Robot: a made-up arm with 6 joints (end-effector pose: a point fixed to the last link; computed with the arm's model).
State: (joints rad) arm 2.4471 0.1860 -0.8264 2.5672 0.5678 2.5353
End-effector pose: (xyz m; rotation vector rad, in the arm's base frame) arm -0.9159 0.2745 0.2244 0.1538 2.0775 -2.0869
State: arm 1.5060 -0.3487 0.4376 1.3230 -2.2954 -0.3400
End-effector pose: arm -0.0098 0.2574 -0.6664 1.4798 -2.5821 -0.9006
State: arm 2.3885 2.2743 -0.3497 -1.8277 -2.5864 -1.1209
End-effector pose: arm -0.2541 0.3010 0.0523 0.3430 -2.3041 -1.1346
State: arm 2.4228 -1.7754 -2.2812 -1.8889 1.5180 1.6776
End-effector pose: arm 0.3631 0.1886 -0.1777 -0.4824 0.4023 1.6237
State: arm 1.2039 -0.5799 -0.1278 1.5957 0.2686 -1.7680
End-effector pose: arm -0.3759 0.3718 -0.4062 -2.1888 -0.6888 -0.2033
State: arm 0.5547 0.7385 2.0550 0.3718 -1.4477 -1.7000
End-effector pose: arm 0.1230 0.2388 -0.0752 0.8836 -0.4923 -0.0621
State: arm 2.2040 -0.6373 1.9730 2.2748 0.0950 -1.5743
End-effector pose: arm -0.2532 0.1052 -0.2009 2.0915 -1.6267 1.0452
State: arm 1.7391 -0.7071 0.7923 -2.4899 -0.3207 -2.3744
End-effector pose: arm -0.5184 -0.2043 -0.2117 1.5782 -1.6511 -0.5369
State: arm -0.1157 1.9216 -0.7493 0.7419 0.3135 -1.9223
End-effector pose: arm -0.1258 0.3270 -0.4610 1.3213 -2.2746 0.9148
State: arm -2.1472 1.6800 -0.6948 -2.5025 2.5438 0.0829
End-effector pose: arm -0.1764 0.4545 0.5225 -0.7245 0.6094 -0.9385
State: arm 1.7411 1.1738 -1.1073 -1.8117 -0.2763 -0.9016
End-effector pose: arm -0.1172 0.6735 0.0066 -2.2052 -0.1278 -2.1723
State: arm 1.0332 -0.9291 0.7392 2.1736 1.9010 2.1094
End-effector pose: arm -0.1498 -0.3228 -0.9565 1.1986 -0.5208 -1.1820
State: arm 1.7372 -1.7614 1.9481 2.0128 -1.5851 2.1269
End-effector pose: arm -0.0877 -0.3836 0.4919 -1.7378 -0.6333 0.3723
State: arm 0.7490 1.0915 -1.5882 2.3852 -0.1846 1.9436
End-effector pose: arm -0.1796 0.6941 -0.4918 0.7118 0.8812 -0.7887
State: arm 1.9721 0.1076 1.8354 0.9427 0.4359 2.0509
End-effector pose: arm 0.0770 0.7531 0.0488 -1.9673 -0.5216 0.7231
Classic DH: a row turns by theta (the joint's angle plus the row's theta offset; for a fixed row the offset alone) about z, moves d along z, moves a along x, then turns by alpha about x. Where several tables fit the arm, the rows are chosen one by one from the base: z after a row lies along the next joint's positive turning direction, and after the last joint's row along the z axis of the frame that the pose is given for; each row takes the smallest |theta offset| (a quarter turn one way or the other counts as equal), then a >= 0, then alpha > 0; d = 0 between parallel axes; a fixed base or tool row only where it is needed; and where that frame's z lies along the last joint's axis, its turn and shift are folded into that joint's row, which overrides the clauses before.
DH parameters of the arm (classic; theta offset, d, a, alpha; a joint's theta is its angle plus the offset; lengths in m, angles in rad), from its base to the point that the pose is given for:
base (fixed): 0 0.0886 0 -1.5708
joint 1: 0 0.2541 -0.1132 1.5708
joint 2: 1.5708 -0.2857 0.119 1.5708
joint 3: 0 0.3688 -0.0435 1.5708
joint 4: 0 0.1699 0.2935 -1.5708
joint 5: -1.5708 -0.2936 0.0539 -1.5708
joint 6: -1.5708 -0.364 0.1073 1.5708
tool (fixed): 0 -0.0235 0 0

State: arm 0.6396 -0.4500 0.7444 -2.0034 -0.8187 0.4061
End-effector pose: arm -0.0013 -0.0023 -0.4312 -0.2037 -0.3541 1.0028
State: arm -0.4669 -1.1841 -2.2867 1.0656 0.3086 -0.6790
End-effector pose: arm -0.0798 -0.0194 -0.1486 -2.4477 -0.4732 -0.7668
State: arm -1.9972 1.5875 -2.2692 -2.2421 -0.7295 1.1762
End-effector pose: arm 0.2287 0.8569 -0.1778 1.2002 -0.7633 1.9638
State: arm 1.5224 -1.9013 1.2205 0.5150 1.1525 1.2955
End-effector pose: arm -0.1218 -0.2475 -0.4521 1.0506 -0.2507 -1.1068
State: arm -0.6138 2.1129 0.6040 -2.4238 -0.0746 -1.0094
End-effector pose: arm -0.1234 0.7091 -0.5609 -1.1131 -0.9473 -1.6022
